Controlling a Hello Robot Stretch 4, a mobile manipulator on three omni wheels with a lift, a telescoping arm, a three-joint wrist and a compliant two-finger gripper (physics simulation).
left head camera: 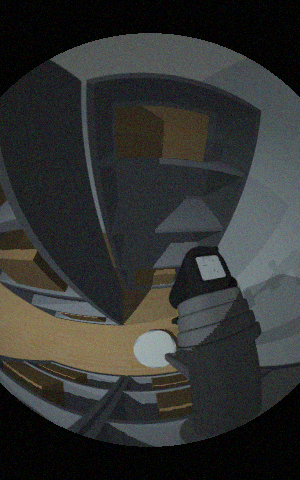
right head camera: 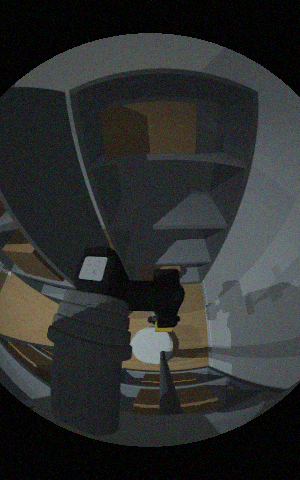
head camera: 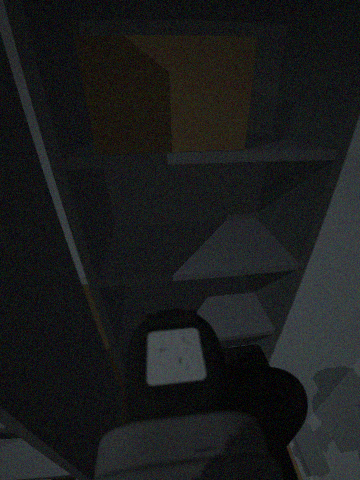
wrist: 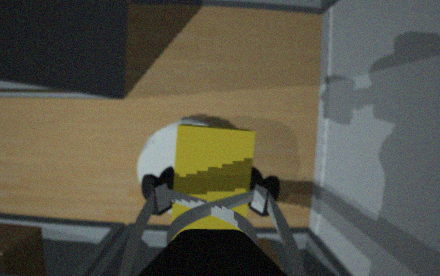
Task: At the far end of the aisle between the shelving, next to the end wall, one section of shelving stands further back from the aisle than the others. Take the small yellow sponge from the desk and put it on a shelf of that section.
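Where they show: gripper, fingertip midpoint: [wrist: 210,182]; robot's base at its link origin: [left head camera: 153,347] [right head camera: 152,344].
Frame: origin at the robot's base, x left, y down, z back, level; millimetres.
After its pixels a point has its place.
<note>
My gripper [right head camera: 164,319] @[x -88, y -987, z -164 mm] [wrist: 210,182] @[x -88, y -987, z -164 mm] is shut on the small yellow sponge [right head camera: 164,329] @[x -91, y -1024, z -123 mm] [wrist: 215,145] @[x -90, y -1024, z -204 mm], with a finger pad at each side. It points down, with the wooden floor [wrist: 75,145] @[x 574, y 27, z -54 mm] far below in the wrist view. In the head view and left head view the arm hides gripper and sponge. The set-back shelving section [head camera: 252,156] @[x -284, y -1405, z -745 mm] [left head camera: 202,167] @[x -261, y -1391, z -745 mm] [right head camera: 197,159] @[x -274, y -1393, z -745 mm] stands ahead, beside the end wall. Its middle shelf [head camera: 237,250] @[x -338, y -963, z -880 mm] [left head camera: 189,217] @[x -313, y -963, z -871 mm] [right head camera: 190,214] @[x -307, y -963, z -860 mm] and a lower shelf [head camera: 237,315] @[x -396, y -506, z -871 mm] [left head camera: 175,254] @[x -275, y -506, z -869 mm] [right head camera: 185,251] @[x -329, y -506, z -868 mm] show bare grey surface; the arm partly covers the lower part.
A large brown box [head camera: 210,95] @[x -150, y -1564, z -764 mm] [left head camera: 185,132] @[x -150, y -1565, z -764 mm] [right head camera: 172,127] @[x -154, y -1550, z -765 mm] stands on the upper shelf. The neighbouring section's dark side panel [head camera: 40,300] @[x 332, y -1115, z -508 mm] [left head camera: 50,175] @[x 331, y -1459, z -434 mm] [right head camera: 40,175] @[x 331, y -1484, z -454 mm] [wrist: 60,45] @[x 331, y -533, z -401 mm] juts out at left. The end wall [head camera: 325,260] @[x -619, y -1025, z -682 mm] [left head camera: 275,185] @[x -621, y -1452, z -526 mm] [right head camera: 275,185] @[x -621, y -1395, z -536 mm] [wrist: 390,160] @[x -623, y -519, z -121 mm] is at right. Boxed shelving stands behind.
</note>
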